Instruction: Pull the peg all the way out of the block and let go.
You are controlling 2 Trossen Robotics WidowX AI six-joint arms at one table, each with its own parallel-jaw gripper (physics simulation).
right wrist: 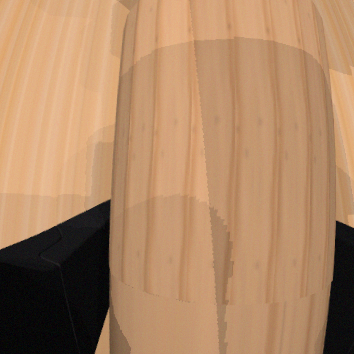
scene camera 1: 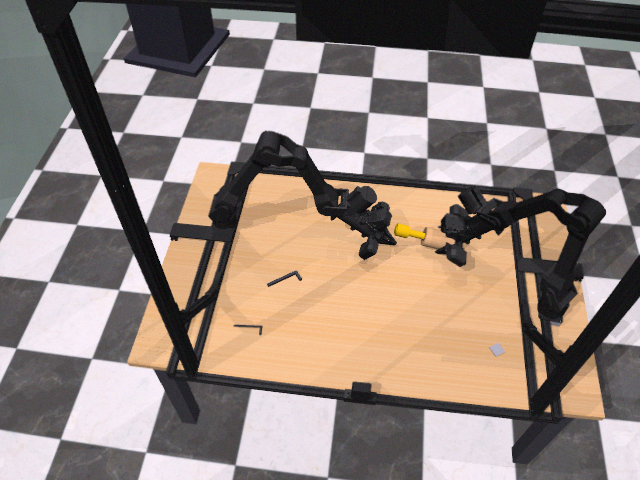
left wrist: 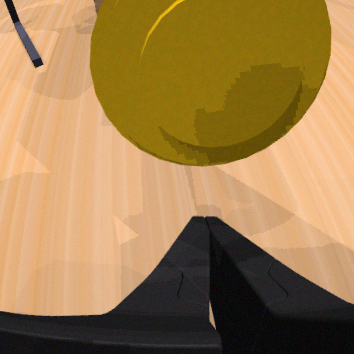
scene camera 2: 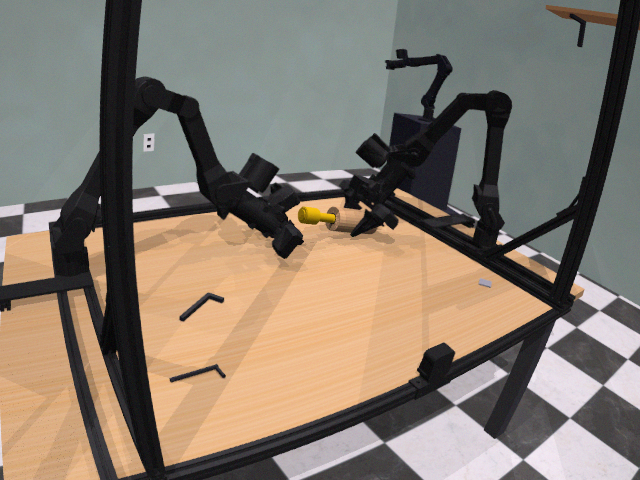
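Seen in the pictures: left gripper, between the fingertips: (scene camera 1: 395, 244) (left wrist: 202, 227) (scene camera 2: 302, 242); right gripper, between the fingertips: (right wrist: 207, 211) (scene camera 1: 436, 244) (scene camera 2: 344, 230); left arm's base, origin of its link: (scene camera 1: 224, 223) (scene camera 2: 71, 271); right arm's base, origin of its link: (scene camera 1: 550, 310) (scene camera 2: 484, 243).
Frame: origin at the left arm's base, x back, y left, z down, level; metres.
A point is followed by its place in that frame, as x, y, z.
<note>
A yellow peg (scene camera 1: 402, 230) @[-0.529, 0.084, -0.062] (scene camera 2: 310, 215) @[-0.522, 0.076, -0.055] (left wrist: 210, 80) has a thick head and a thin shaft that enters the left end of the round wooden block (scene camera 1: 436, 238) @[-0.628, 0.096, -0.048] (scene camera 2: 347, 219) @[-0.619, 0.085, -0.038] (right wrist: 225, 165) @[-0.636, 0.106, -0.051]. The part of the shaft inside the block is hidden. My left gripper (scene camera 1: 394, 242) @[-0.516, 0.090, 0.015] (left wrist: 202, 227) @[-0.516, 0.090, 0.015] is shut and empty, just left of the peg's head and apart from it; in the left wrist view its fingertips meet below the head's end face. My right gripper is shut on the block, which lies between its two fingers, above the table.
Two black hex keys, a larger one (scene camera 1: 283, 277) @[-0.237, -0.127, 0.011] (scene camera 2: 201, 305) @[-0.245, -0.124, 0.017] and a smaller one (scene camera 1: 249, 326) @[-0.202, -0.303, 0.014] (scene camera 2: 197, 373) @[-0.202, -0.304, 0.016], lie on the left part of the table (scene camera 1: 361, 330) @[-0.493, -0.221, 0.019]. A small grey square (scene camera 1: 496, 349) @[-0.849, -0.173, 0.016] (scene camera 2: 484, 283) @[-0.845, -0.175, 0.016] lies at the right. A black frame surrounds the work area.
</note>
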